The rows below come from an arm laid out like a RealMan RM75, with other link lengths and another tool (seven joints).
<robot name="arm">
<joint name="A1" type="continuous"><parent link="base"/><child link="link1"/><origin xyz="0 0 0.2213" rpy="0 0 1.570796"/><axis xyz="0 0 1"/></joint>
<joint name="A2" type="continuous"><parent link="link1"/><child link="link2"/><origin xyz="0 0 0" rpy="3.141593 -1.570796 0"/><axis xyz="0 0 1"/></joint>
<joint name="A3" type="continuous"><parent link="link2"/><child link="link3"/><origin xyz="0.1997 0 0" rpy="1.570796 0 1.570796"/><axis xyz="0 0 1"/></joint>
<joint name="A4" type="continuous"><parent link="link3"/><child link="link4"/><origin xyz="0 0 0" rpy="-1.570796 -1.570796 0"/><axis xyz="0 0 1"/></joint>
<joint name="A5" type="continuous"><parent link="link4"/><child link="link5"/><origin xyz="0.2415 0 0" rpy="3.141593 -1.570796 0"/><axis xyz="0 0 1"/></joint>
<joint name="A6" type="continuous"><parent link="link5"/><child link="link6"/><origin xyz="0 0 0" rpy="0 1.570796 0"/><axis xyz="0 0 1"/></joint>
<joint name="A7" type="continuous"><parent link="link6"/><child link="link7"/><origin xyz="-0.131 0 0" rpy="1.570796 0 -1.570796"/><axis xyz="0 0 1"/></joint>
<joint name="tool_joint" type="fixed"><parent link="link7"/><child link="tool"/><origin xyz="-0.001 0.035 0.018" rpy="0 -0.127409 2.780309"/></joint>
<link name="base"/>
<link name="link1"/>
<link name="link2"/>
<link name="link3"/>
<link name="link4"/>
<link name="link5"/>
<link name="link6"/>
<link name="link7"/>
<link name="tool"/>
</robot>
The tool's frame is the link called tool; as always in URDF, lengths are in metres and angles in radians. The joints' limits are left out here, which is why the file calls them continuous.
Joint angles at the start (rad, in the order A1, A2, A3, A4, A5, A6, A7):
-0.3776, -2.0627, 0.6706, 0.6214, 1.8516, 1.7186, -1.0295
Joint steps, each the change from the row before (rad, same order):
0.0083, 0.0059, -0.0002, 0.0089, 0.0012, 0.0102, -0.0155
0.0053, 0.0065, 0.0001, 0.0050, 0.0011, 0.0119, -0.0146
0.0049, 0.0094, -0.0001, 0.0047, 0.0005, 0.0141, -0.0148
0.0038, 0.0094, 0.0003, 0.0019, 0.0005, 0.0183, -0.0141
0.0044, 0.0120, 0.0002, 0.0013, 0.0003, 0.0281, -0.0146
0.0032, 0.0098, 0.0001, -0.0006, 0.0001, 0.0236, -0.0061
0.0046, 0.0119, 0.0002, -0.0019, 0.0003, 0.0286, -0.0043
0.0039, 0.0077, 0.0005, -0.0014, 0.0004, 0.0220, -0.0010
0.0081, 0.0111, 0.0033, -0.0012, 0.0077, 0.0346, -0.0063
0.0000, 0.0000, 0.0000, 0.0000, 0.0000, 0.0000, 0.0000
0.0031, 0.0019, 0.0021, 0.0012, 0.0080, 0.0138, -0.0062
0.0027, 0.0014, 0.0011, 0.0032, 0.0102, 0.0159, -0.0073
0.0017, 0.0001, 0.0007, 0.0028, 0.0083, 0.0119, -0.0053
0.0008, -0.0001, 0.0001, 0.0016, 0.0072, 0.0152, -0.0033
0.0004, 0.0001, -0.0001, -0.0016, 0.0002, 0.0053, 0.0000
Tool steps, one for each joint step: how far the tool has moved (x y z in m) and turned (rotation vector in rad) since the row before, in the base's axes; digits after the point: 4 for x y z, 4 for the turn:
-0.0018, -0.0019, 0.0040, -0.0073, 0.0003, 0.0086
-0.0011, -0.0018, 0.0035, -0.0099, -0.0020, 0.0059
-0.0013, -0.0018, 0.0046, -0.0099, -0.0011, 0.0045
-0.0008, -0.0024, 0.0042, -0.0138, -0.0046, 0.0017
-0.0006, -0.0037, 0.0054, -0.0189, -0.0080, -0.0031
-0.0005, -0.0032, 0.0041, -0.0135, -0.0059, -0.0068
-0.0010, -0.0042, 0.0048, -0.0157, -0.0066, -0.0091
-0.0006, -0.0035, 0.0032, -0.0118, -0.0055, -0.0085
-0.0016, -0.0067, 0.0042, -0.0287, -0.0050, -0.0083
0.0000, 0.0000, 0.0000, 0.0000, 0.0000, 0.0000
-0.0004, -0.0030, 0.0008, -0.0180, -0.0009, -0.0011
-0.0002, -0.0031, 0.0011, -0.0199, -0.0003, -0.0022
0.0000, -0.0023, 0.0005, -0.0154, -0.0004, -0.0021
0.0005, -0.0025, 0.0006, -0.0155, -0.0037, -0.0056
0.0002, -0.0009, 0.0001, -0.0039, -0.0039, -0.0017

